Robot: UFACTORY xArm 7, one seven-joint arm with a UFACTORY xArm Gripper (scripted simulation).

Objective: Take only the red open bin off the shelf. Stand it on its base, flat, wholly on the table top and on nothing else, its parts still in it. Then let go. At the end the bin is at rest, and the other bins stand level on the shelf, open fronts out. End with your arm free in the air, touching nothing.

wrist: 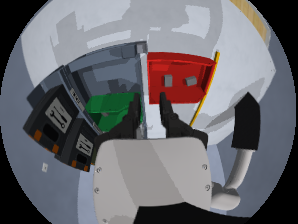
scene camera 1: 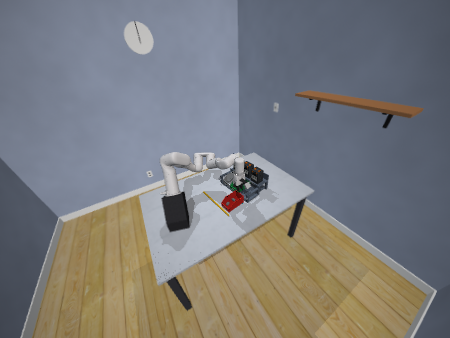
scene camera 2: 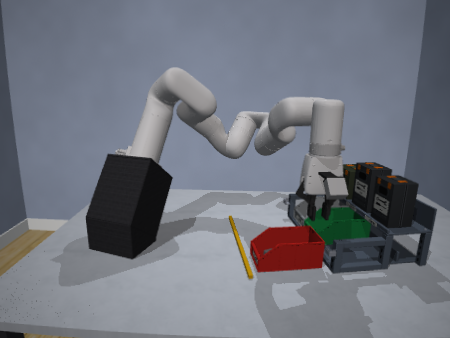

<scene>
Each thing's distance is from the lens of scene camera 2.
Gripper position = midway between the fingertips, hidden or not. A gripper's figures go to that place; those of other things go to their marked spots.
my gripper (scene camera 2: 318, 218): 88 cm
green bin (scene camera 2: 347, 224): 100 cm
red open bin (scene camera 2: 296, 255): 84 cm
The marked spots on the red open bin and the green bin are 22 cm apart.
</scene>
